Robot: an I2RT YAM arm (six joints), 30 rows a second.
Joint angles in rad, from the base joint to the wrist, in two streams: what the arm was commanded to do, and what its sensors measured. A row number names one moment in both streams.
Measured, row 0:
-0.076, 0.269, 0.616, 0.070, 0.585, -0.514
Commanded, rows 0 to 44:
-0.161, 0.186, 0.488, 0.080, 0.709, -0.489
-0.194, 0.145, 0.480, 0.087, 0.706, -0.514
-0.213, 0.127, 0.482, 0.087, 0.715, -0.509
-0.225, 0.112, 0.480, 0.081, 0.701, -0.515
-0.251, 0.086, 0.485, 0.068, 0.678, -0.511
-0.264, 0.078, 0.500, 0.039, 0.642, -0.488
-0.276, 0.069, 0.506, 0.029, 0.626, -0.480
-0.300, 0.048, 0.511, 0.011, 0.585, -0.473
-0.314, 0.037, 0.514, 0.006, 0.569, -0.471
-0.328, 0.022, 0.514, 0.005, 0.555, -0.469
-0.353, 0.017, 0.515, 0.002, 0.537, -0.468
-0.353, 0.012, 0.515, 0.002, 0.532, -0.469
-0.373, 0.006, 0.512, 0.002, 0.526, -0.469
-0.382, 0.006, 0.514, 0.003, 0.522, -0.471
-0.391, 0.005, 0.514, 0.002, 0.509, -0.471
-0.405, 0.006, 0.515, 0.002, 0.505, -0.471
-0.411, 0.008, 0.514, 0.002, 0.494, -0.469
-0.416, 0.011, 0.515, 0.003, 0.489, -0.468
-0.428, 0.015, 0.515, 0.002, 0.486, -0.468
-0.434, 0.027, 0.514, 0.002, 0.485, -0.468
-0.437, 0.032, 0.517, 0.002, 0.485, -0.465
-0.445, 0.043, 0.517, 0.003, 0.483, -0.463
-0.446, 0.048, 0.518, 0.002, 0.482, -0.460
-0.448, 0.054, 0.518, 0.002, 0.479, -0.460
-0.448, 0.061, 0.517, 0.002, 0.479, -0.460
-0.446, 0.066, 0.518, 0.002, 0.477, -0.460
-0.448, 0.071, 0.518, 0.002, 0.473, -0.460
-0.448, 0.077, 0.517, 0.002, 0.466, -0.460
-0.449, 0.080, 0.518, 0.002, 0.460, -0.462
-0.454, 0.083, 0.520, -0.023, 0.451, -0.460
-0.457, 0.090, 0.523, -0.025, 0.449, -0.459
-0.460, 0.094, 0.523, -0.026, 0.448, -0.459
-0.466, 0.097, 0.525, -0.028, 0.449, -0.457
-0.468, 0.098, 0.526, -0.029, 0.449, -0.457
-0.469, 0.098, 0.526, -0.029, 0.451, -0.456
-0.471, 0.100, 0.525, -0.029, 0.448, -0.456
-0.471, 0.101, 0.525, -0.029, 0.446, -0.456
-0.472, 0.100, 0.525, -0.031, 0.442, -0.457
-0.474, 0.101, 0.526, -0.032, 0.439, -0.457
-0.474, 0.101, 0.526, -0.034, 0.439, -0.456
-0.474, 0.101, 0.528, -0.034, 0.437, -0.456
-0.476, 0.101, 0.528, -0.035, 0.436, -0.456
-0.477, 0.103, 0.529, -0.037, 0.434, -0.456
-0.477, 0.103, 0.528, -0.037, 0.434, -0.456
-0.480, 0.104, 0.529, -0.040, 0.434, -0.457
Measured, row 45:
-0.470, 0.089, 0.485, -0.068, 0.436, -0.472
